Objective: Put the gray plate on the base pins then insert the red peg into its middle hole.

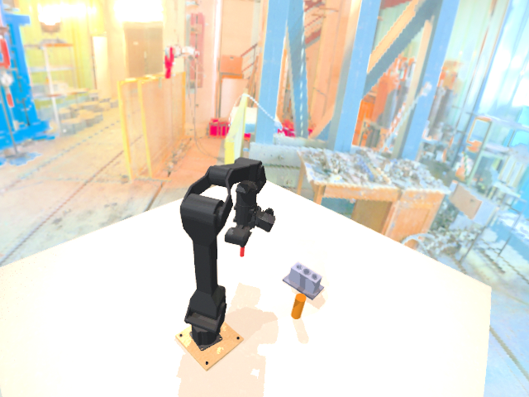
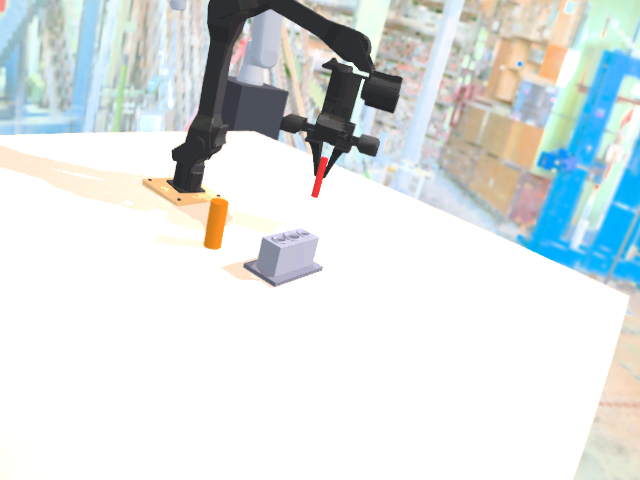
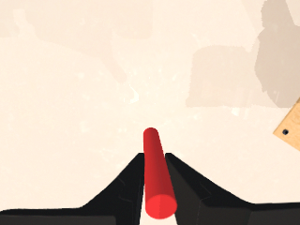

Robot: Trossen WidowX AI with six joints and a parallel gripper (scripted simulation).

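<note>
My gripper tip is 130 mm short of the gray plate, 170 mm to the left of it and 60 mm above it. The rest, counted from my gripper tip: red peg (right at my gripper tip); orange cylinder (20 mm ahead, 240 mm to the right, 70 mm below); base (130 mm ahead, 170 mm to the right, 100 mm below).
</note>
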